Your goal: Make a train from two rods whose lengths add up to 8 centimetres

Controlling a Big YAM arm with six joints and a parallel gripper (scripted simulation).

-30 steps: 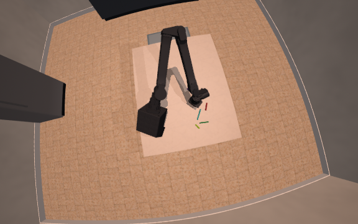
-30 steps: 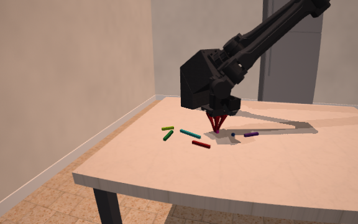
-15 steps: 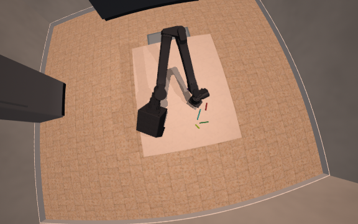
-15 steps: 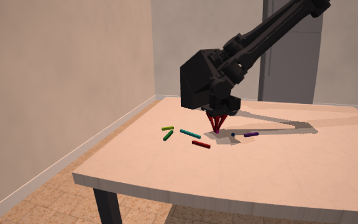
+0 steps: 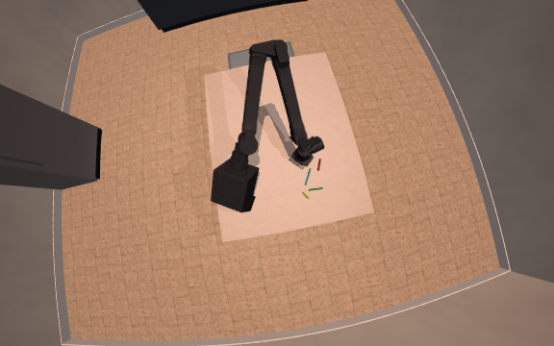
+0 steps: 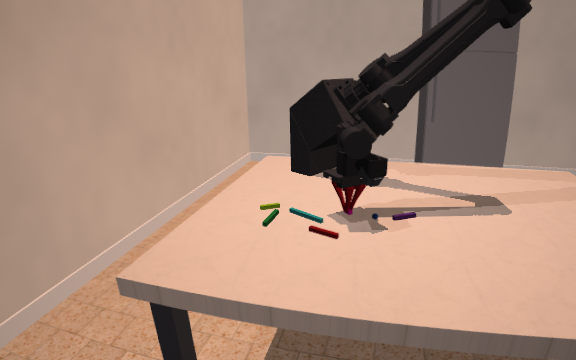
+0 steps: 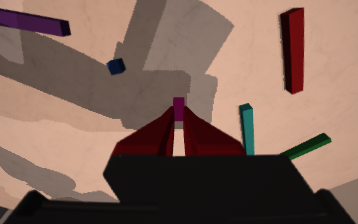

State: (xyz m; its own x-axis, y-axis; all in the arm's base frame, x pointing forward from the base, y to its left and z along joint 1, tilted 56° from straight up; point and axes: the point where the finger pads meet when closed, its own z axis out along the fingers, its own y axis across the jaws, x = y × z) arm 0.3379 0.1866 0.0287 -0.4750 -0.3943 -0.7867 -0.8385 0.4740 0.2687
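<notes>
Now: the magenta rod 1 cm below my hand. Also, from my hand: red rod 11 cm ahead, 2 cm below, 1 cm to the right; then turquoise rod 9 cm to the right, 5 cm ahead, 2 cm below; then blue rod 6 cm to the left, 3 cm behind, 2 cm below.
</notes>
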